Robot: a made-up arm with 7 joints. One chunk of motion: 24 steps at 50 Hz.
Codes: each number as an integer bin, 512 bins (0 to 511) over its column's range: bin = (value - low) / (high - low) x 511, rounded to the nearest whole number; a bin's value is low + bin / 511 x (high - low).
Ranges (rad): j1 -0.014..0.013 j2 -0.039..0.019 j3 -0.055..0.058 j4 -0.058..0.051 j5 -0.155..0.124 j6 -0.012..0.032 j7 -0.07..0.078
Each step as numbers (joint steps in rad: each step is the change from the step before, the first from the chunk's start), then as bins.
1 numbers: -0.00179 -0.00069 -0.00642 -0.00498 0.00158 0.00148 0.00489
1 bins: 231 338 220 249 287 157 259
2 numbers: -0.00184 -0.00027 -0.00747 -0.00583 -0.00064 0.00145 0.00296
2 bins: 230 341 215 245 283 156 252
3 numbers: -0.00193 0.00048 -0.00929 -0.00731 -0.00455 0.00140 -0.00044
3 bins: 228 348 207 238 276 156 240
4 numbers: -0.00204 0.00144 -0.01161 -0.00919 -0.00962 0.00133 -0.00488
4 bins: 226 356 196 229 266 155 225
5 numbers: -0.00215 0.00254 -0.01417 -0.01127 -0.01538 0.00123 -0.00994
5 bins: 224 366 185 219 256 154 207
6 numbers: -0.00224 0.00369 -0.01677 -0.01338 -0.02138 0.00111 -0.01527
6 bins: 223 376 173 209 245 152 189
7 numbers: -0.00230 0.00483 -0.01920 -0.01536 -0.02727 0.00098 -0.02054
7 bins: 221 386 162 200 234 151 171
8 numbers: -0.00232 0.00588 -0.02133 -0.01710 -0.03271 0.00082 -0.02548
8 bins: 221 395 152 192 224 149 154
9 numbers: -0.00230 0.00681 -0.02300 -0.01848 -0.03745 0.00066 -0.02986
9 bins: 221 404 145 185 215 147 139
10 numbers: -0.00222 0.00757 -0.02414 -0.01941 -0.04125 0.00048 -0.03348
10 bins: 223 410 140 181 208 145 126
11 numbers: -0.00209 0.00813 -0.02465 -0.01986 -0.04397 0.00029 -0.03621
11 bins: 225 415 137 179 203 143 117
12 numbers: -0.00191 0.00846 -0.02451 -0.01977 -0.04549 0.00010 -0.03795
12 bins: 229 418 138 179 201 141 111
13 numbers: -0.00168 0.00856 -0.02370 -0.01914 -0.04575 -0.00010 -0.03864
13 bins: 233 419 142 182 200 138 108
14 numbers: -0.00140 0.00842 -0.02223 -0.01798 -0.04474 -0.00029 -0.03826
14 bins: 238 418 148 188 202 136 110
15 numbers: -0.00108 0.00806 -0.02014 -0.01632 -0.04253 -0.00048 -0.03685
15 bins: 245 415 158 195 206 134 114
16 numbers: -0.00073 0.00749 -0.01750 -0.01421 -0.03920 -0.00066 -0.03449
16 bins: 251 410 170 205 212 132 123
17 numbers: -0.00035 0.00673 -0.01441 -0.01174 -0.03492 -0.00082 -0.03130
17 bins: 258 403 184 217 220 130 134
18 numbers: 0.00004 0.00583 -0.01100 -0.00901 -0.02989 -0.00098 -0.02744
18 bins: 266 395 199 230 229 128 147
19 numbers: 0.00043 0.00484 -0.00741 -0.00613 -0.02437 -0.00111 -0.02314
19 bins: 273 386 215 243 239 126 162
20 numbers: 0.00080 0.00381 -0.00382 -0.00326 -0.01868 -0.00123 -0.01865
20 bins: 280 377 231 257 250 125 177
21 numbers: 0.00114 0.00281 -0.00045 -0.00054 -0.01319 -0.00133 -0.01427
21 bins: 287 368 247 269 260 124 192
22 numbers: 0.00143 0.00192 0.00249 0.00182 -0.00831 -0.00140 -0.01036
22 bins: 292 361 260 280 269 123 206
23 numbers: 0.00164 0.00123 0.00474 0.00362 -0.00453 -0.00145 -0.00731
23 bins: 296 354 270 289 276 123 216
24 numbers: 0.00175 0.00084 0.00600 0.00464 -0.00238 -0.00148 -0.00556
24 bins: 298 351 276 294 280 122 222
